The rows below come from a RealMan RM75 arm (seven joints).
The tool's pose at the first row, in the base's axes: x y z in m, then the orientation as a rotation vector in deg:
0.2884, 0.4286, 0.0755, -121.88, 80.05, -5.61
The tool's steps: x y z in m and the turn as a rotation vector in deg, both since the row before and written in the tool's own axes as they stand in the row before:
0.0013, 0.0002, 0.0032, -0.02, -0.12, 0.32
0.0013, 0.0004, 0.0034, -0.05, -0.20, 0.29
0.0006, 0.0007, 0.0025, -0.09, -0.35, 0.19
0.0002, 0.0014, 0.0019, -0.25, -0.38, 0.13
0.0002, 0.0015, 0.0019, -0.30, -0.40, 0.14
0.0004, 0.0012, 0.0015, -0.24, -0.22, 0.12
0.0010, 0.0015, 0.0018, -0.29, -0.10, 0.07
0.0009, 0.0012, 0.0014, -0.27, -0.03, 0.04
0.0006, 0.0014, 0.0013, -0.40, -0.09, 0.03
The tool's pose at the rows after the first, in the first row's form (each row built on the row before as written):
0.2900, 0.4288, 0.0724, -121.64, 80.32, -5.34
0.2915, 0.4290, 0.0691, -121.43, 80.53, -4.98
0.2921, 0.4294, 0.0665, -121.28, 80.56, -4.47
0.2917, 0.4297, 0.0642, -121.30, 80.56, -3.84
0.2912, 0.4300, 0.0618, -121.34, 80.57, -3.15
0.2909, 0.4300, 0.0599, -121.39, 80.64, -2.70
0.2907, 0.4296, 0.0574, -121.55, 80.74, -2.36
0.2906, 0.4291, 0.0554, -121.73, 80.85, -2.12
0.2901, 0.4288, 0.0535, -122.01, 80.95, -1.73

